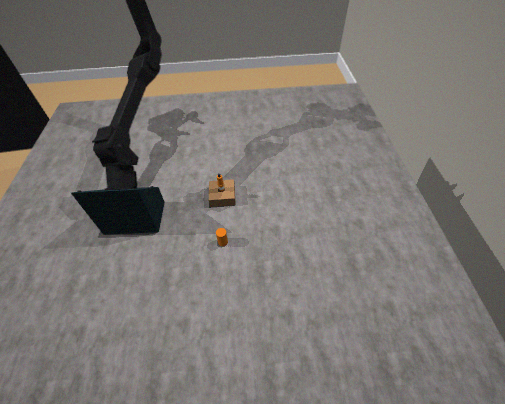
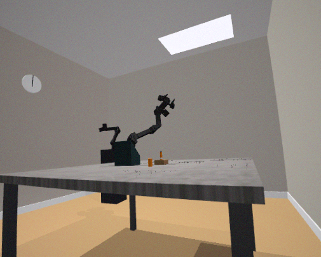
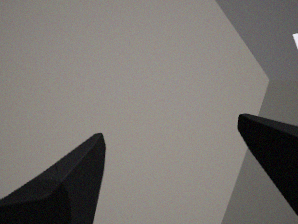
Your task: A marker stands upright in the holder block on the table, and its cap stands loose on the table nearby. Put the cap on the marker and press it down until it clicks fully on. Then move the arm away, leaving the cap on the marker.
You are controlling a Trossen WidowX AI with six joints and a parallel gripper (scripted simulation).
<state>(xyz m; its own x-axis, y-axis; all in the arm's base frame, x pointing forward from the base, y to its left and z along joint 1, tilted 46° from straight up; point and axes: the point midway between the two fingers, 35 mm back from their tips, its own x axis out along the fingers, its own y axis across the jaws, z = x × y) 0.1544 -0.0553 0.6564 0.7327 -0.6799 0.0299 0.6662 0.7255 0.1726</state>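
The orange cap lies 590 mm below my gripper tip and 550 mm to the right of it. Round my gripper tip: tan holder block 600 mm below, 380 mm to the right, 20 mm ahead.
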